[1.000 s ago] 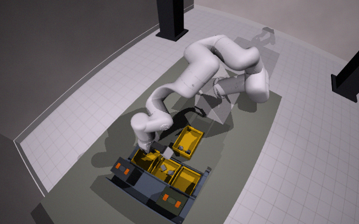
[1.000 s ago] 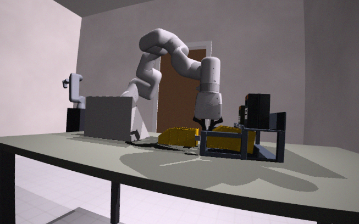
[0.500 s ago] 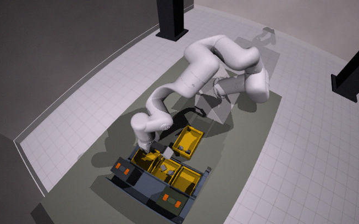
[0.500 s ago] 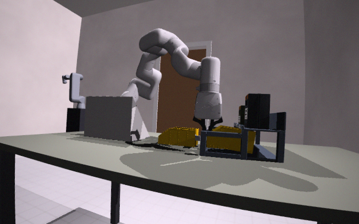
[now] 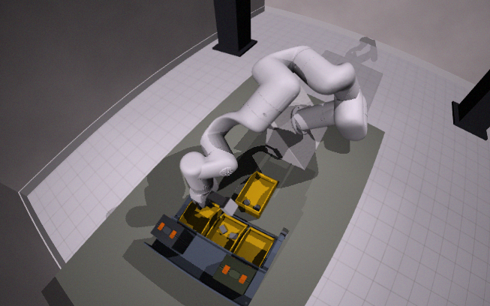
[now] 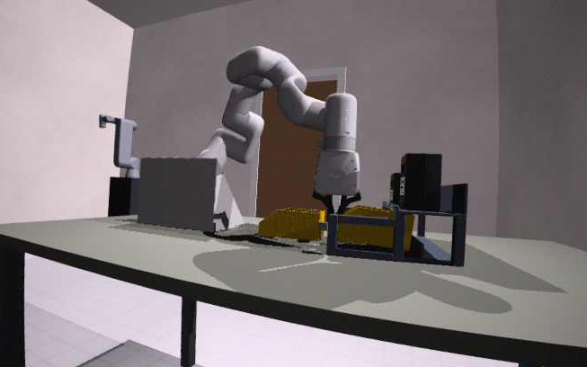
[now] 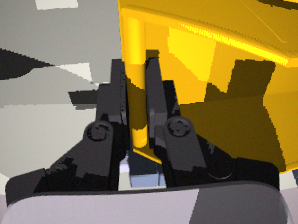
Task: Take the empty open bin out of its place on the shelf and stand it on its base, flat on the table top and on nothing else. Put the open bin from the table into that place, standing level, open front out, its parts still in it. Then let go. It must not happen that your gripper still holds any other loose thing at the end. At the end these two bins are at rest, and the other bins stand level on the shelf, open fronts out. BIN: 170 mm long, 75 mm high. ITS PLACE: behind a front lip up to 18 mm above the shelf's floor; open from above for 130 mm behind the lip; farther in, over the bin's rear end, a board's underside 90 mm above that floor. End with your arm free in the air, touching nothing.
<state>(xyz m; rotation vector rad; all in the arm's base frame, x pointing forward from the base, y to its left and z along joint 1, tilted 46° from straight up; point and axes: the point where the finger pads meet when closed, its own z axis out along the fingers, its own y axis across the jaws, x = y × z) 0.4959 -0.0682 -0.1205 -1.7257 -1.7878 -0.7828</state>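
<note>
The shelf's front bar lies 11 cm to the left of my hand, 6 cm below it and 1 cm behind it. From my hand the other things lie so: black box 18 cm ahead, 9 cm above.
</note>
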